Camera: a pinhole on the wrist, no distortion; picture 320 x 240 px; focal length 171.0 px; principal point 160.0 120.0 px. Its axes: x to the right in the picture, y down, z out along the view. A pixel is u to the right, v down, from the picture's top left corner.
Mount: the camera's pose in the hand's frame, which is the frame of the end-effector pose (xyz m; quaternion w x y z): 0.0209 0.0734 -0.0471 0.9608 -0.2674 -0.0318 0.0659
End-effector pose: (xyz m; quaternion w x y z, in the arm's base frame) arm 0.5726 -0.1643 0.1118 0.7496 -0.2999 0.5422 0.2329
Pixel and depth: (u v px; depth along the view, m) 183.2 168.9 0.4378
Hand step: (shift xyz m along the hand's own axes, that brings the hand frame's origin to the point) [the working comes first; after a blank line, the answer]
In the camera's frame: 0.0594 0.1252 0.4378

0.0238 0.4113 0.2639
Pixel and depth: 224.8 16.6 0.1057
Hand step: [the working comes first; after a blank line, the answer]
In the camera's frame: 0.0401 -0.0639 0.1057

0.0573 0.0788 0.0774
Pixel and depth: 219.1 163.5 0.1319
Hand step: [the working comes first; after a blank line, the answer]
In the camera's frame: 0.0456 0.0336 0.1319

0.0496 0.1756 0.0495
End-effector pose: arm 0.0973 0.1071 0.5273 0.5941 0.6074 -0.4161 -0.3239
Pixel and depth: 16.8 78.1 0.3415
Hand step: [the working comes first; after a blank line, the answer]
In the camera's frame: -0.2860 -0.0837 0.3415

-0.2857 0.1354 0.2808
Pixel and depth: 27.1 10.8 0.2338
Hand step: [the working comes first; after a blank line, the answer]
In the camera's frame: -0.1817 -0.1493 0.2338

-0.1650 0.0398 0.2254
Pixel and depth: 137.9 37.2 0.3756
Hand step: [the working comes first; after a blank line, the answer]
In the camera's frame: -0.0485 -0.1819 0.3756

-0.0434 0.1036 0.3670
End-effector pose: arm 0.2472 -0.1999 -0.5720 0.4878 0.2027 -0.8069 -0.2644
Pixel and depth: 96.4 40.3 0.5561
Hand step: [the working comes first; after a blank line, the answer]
In the camera's frame: -0.2068 -0.2592 0.5561

-0.2089 0.1072 0.5573
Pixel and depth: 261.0 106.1 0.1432
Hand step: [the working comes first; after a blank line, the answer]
In the camera's frame: 0.0846 -0.0116 0.1432

0.0921 0.1487 0.0835
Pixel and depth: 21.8 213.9 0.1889
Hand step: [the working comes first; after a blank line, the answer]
In the camera's frame: -0.1527 0.1037 0.1889

-0.1597 0.2357 0.0567
